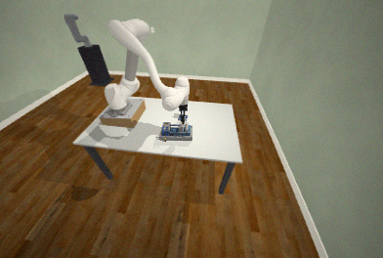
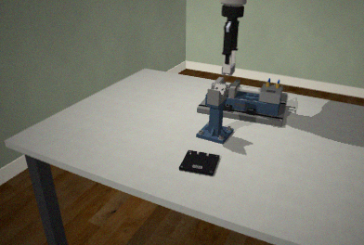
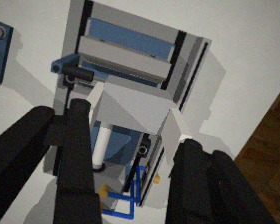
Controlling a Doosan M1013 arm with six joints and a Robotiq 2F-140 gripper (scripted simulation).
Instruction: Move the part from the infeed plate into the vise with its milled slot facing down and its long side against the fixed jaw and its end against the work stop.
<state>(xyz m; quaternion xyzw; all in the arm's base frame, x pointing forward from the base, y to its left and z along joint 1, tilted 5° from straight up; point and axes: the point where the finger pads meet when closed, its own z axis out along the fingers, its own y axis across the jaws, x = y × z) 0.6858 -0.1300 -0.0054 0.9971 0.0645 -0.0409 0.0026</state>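
The part lies 30 mm below my hand. Round my hand: cylinder rod (90 mm behind, 10 mm to the left, 90 mm below); then fixed jaw (30 mm ahead, 20 mm to the left, 90 mm below); then work stop (10 mm behind, 70 mm to the left, 80 mm below).
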